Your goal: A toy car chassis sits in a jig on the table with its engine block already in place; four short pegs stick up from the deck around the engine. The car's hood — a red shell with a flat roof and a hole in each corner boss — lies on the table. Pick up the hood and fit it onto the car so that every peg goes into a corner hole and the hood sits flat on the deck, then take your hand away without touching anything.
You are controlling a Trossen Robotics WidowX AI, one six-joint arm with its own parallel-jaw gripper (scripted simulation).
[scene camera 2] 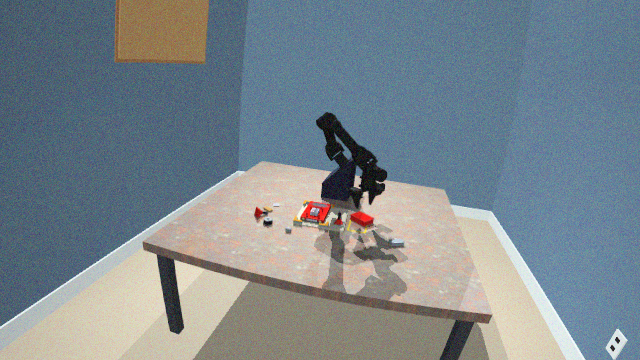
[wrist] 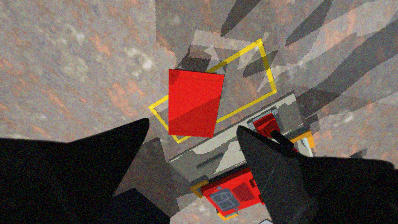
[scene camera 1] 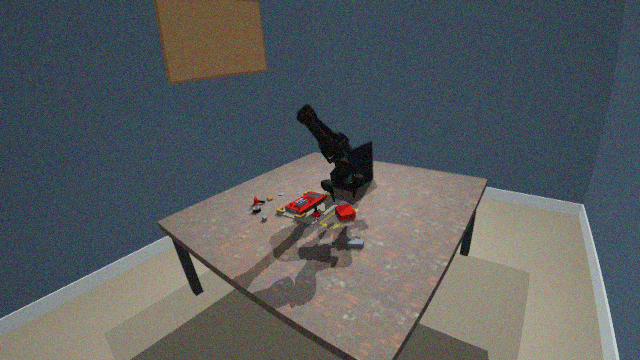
My gripper (wrist: 194,126) is open, holding nothing. Further things: a red hood (wrist: 194,96).
